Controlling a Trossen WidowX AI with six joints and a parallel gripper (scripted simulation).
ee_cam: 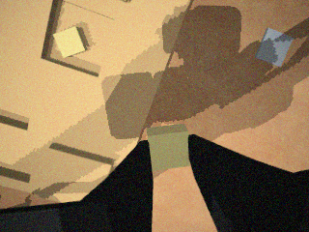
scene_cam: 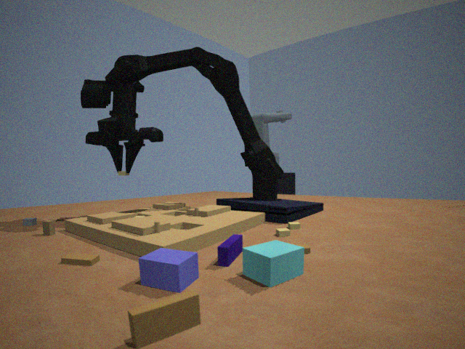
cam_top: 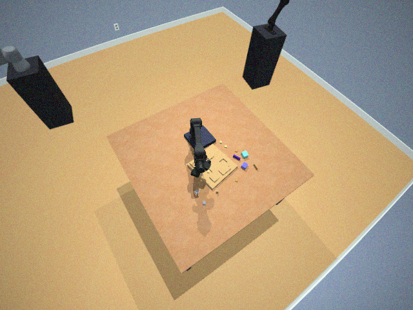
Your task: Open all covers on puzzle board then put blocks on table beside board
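Now: the tan puzzle board 4 cm behind my gripper tip, 12 cm to the left of it and 9 cm below it. From my gripper tip the other things lie so: small grey block (22 cm ahead, 5 cm to the right, 10 cm below); then dark purple block (4 cm behind, 36 cm to the left, 10 cm below); then cyan block (4 cm behind, 44 cm to the left, 10 cm below).
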